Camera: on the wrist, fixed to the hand. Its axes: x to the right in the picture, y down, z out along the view.
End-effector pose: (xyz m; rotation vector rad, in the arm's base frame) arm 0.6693 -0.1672 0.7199 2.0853 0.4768 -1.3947
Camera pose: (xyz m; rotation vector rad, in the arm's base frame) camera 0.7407 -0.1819 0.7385 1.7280 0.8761 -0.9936
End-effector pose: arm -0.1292 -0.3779 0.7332 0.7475 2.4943 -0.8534
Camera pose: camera -0.1123 -0.3047 0.7366 0.5594 2.6972 -0.1001
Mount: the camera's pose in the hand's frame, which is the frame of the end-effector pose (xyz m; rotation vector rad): 0.0111 0.0578 -0.0469 -0.5531 0.1460 -0.0563
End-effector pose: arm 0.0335 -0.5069 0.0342 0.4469 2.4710 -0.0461
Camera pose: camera 0.0172 -0.4426 0.0697 0.1425 2.4962 0.6503
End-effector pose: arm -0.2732 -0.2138 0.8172 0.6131 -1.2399 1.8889
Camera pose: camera -0.3257 -0.1799 0.7752 0.2062 -1.5406 1.4204
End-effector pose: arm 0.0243 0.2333 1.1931 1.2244 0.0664 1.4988
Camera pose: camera -0.0464 0.2471 1.2150 0.6641 -0.2039 1.4272
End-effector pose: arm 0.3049 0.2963 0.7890 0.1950 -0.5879 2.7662
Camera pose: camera 0.2726 0.2685 0.7270 -0.1121 -1.2442 2.4221
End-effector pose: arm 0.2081 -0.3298 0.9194 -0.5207 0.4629 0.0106
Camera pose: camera 0.1909 -0.3033 0.8511 -1.0828 0.5901 0.0477
